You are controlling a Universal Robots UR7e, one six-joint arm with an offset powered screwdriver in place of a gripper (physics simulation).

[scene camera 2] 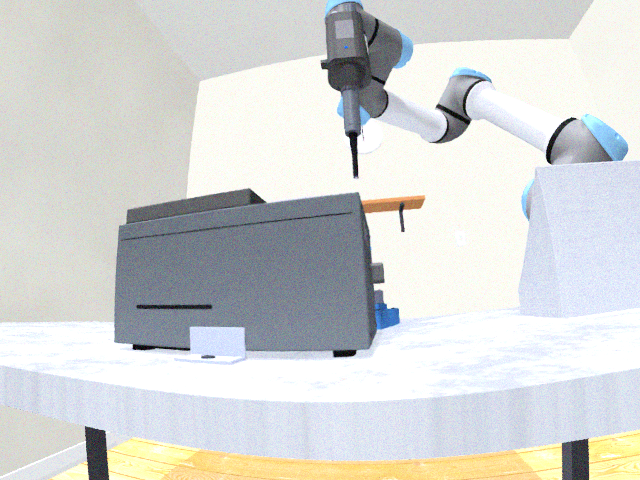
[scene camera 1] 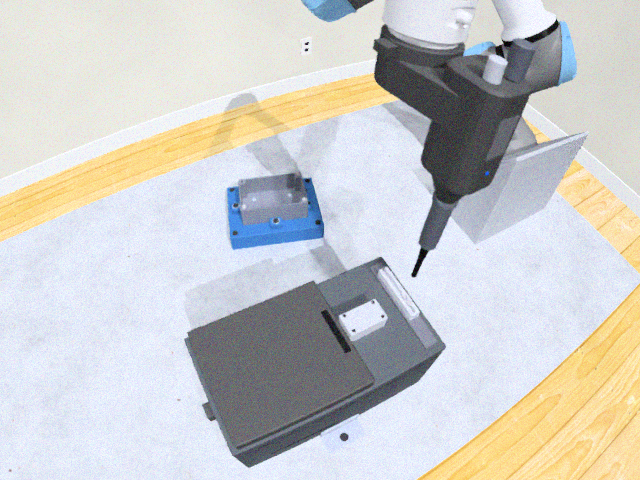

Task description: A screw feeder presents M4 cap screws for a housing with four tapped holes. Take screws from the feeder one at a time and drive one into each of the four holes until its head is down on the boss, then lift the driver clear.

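Observation:
The screwdriver's bit tip points down in the air, above and near the feeder's pick-up end. It stands apart from the feeder. Whether a screw sits on the tip is too small to tell. The dark grey screw feeder has a raised lid, a small white block with dark holes and a pale rail strip at its open end. The grey open-topped housing sits on a blue fixture behind the feeder. Screws in the housing's corner bosses cannot be made out clearly.
A pale slanted panel stands near the arm's base. A small pale bracket is at the feeder's side. An orange board with a dark hooked piece shows behind the feeder in scene camera 2.

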